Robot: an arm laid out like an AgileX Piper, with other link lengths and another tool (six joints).
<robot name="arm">
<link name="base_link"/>
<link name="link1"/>
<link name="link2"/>
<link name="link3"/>
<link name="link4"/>
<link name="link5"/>
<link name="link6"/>
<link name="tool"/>
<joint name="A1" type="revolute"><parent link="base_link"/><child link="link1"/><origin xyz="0 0 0.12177" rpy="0 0 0"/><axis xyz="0 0 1"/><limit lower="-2.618" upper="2.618"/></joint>
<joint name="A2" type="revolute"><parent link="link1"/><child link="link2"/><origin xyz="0 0 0" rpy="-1.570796 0 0"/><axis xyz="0 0 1"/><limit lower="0" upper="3.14"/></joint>
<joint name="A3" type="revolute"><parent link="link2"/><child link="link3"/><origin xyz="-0.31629 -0.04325 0" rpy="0 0 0"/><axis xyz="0 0 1"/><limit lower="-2.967" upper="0"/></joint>
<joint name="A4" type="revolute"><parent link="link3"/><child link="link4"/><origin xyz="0.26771 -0.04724 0" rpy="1.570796 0 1.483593"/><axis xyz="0 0 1"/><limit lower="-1.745" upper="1.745"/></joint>
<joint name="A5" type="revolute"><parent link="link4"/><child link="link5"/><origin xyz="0 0 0" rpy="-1.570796 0 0"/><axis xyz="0 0 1"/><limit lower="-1.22" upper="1.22"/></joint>
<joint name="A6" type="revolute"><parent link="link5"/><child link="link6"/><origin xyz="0 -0.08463 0" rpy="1.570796 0 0"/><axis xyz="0 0 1"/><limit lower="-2.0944" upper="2.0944"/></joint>
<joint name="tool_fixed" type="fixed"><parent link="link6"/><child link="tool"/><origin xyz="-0.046 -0.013 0.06" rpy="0 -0.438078 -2.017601"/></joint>
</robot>
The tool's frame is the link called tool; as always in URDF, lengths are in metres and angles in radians.
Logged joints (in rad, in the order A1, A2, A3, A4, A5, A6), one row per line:
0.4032 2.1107 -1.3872 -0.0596 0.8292 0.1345
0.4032 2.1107 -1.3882 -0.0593 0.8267 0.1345
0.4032 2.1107 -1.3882 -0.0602 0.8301 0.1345
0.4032 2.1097 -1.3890 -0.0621 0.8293 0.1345
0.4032 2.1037 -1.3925 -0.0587 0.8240 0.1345
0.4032 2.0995 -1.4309 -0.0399 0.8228 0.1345
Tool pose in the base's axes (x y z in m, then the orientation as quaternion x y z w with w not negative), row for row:
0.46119 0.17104 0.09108 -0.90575 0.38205 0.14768 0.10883
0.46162 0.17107 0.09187 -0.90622 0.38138 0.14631 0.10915
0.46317 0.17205 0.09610 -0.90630 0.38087 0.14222 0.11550
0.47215 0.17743 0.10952 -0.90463 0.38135 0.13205 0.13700
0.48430 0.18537 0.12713 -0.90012 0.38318 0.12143 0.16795
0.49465 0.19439 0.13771 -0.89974 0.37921 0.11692 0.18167
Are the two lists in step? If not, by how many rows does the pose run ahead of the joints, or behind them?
The pose runs 2 rows ahead of the joints: the pose in row i belongs to the joints in row i + 2.
